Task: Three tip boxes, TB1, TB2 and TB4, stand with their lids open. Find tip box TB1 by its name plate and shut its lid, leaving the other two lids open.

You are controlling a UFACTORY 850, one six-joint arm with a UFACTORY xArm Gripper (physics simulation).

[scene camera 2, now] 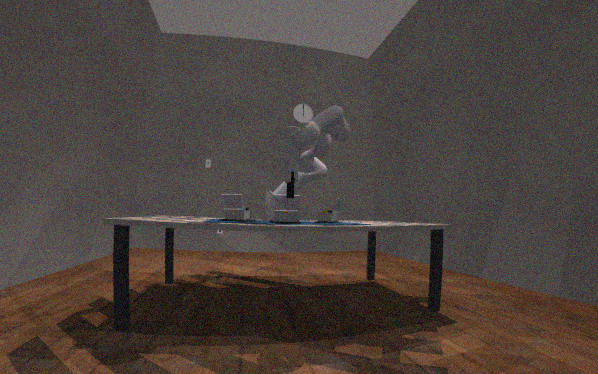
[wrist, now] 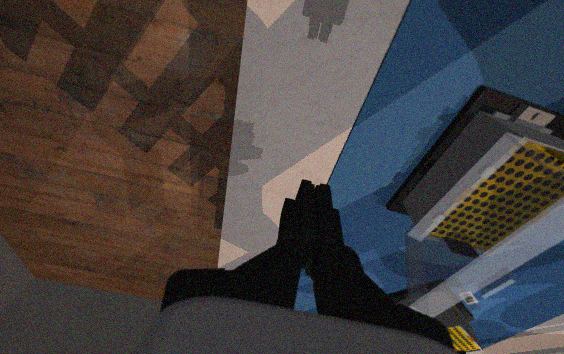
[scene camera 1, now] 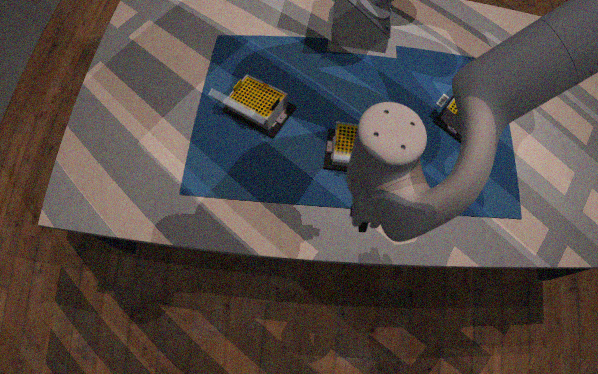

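My gripper point(scene camera 1: 363, 228) point(scene camera 2: 290, 195) point(wrist: 308, 199) is shut and empty, above the table strip beside the blue mat's near edge. The middle tip box point(scene camera 1: 345, 139) point(wrist: 500, 192) has a yellow tip rack and a clear lid standing open; the arm partly covers it in scene camera 1. The gripper is apart from it, to its left in the wrist view. The left tip box point(scene camera 1: 257, 97) has its clear lid open. The right tip box point(scene camera 1: 451, 119) is mostly behind the arm, its lid hidden there. The name plates are too small or blurred to read.
The boxes stand on the blue mat point(scene camera 1: 265, 167) point(wrist: 400, 90), which lies on the striped table point(scene camera 1: 115, 175) point(wrist: 295, 75). The arm point(scene camera 1: 530, 75) passes above the right box. The table's near edge is close to the gripper, with wooden floor point(wrist: 110, 200) beyond it.
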